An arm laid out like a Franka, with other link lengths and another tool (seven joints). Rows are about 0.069 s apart.
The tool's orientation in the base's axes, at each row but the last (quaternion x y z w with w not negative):
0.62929 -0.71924 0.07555 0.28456
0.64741 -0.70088 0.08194 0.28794
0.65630 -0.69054 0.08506 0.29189
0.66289 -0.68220 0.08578 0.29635
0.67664 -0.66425 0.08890 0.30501
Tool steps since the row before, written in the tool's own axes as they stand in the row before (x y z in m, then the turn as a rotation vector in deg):
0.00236 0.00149 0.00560 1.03 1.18 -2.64
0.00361 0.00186 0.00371 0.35 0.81 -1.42
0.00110 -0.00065 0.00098 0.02 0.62 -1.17
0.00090 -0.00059 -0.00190 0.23 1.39 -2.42
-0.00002 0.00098 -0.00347 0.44 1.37 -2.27
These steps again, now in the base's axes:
-0.00328 -0.00436 -0.00307 -0.34 0.58 3.00
-0.00286 -0.00464 -0.00073 -0.35 0.51 1.55
0.00037 -0.00151 -0.00041 -0.25 0.65 1.13
0.00116 0.00014 0.00184 -0.61 1.19 2.46
0.00005 0.00193 0.00305 -0.61 0.93 2.45

